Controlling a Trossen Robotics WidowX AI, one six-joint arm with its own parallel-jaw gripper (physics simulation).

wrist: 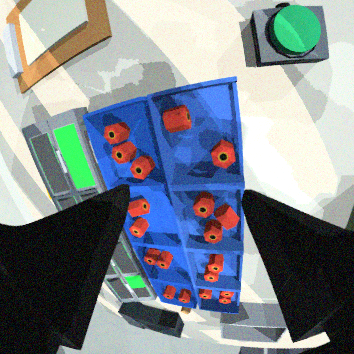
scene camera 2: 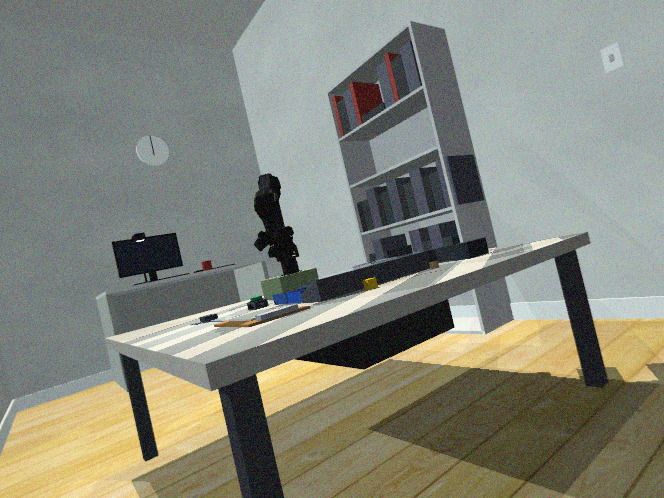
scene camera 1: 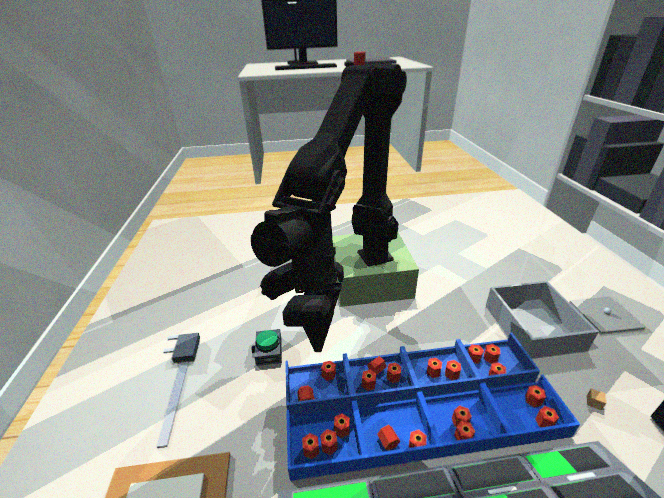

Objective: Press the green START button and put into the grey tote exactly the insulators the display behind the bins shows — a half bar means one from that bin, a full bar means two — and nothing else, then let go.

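Frame: origin at the arm's base, x right, y back, z down, level; metres.
Seen in the pictures: gripper, fingertip midpoint: (wrist: 187, 194) (scene camera 2: 289, 264) (scene camera 1: 321, 339); arm's base, origin of the base link: (scene camera 2: 291, 273) (scene camera 1: 375, 255).
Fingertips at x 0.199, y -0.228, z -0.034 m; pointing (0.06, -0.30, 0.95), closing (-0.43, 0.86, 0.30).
Note:
Pixels of each thing's top centre, then the offset from my fingertips to it. "*": a spot on its surface instead.
- green START button, middle of its top: (wrist: 298, 26) (scene camera 1: 266, 336) (scene camera 2: 255, 296) dx +0.080, dy +0.111, dz +0.077 m
- grey tote, middle of its top: (scene camera 1: 540, 307) (wrist: 251, 334) (scene camera 2: 375, 261) dx -0.447, dy -0.017, dz +0.064 m
- caliper, middle of its top: (scene camera 1: 168, 376) (scene camera 2: 211, 316) dx +0.262, dy +0.100, dz +0.098 m
- brown-framed board, surface spot: (wrist: 97, 25) (scene camera 1: 215, 463) * dx +0.193, dy -0.074, dz +0.112 m
- grey lid, middle of its top: (scene camera 1: 606, 312) dx -0.614, dy -0.044, dz +0.110 m
- small wooden block, middle of its top: (scene camera 1: 598, 395) dx -0.410, dy -0.187, dz +0.098 m
- yellow block, middle of its top: (scene camera 2: 369, 278) dx +0.010, dy -0.328, dz +0.090 m
My gripper (scene camera 1: 318, 345) (wrist: 187, 194) is open and empty, above the table between the START button and the blue bins. The green START button (scene camera 1: 267, 340) (scene camera 2: 256, 298) (wrist: 297, 29) sits on a dark box left of the bins. The blue bins (scene camera 1: 375, 462) (scene camera 2: 292, 296) (wrist: 165, 200) form two rows; each compartment shows two or three red hexagonal insulators (scene camera 1: 341, 424) (wrist: 223, 153). The grey tote (scene camera 1: 563, 343) stands at the right; its visible floor shows no insulator. The display (scene camera 1: 514, 471) (wrist: 50, 162) is lit with green bars (scene camera 1: 332, 490) (wrist: 74, 155) and partly cut off in scene camera 1.
A caliper (scene camera 1: 185, 348) lies left of the button. A brown-framed board (scene camera 1: 214, 466) (wrist: 97, 25) lies front left. A grey lid (scene camera 1: 616, 320) lies beside the tote. A small wooden block (scene camera 1: 596, 398) lies right of the bins, a yellow block (scene camera 2: 370, 283) near the table edge.

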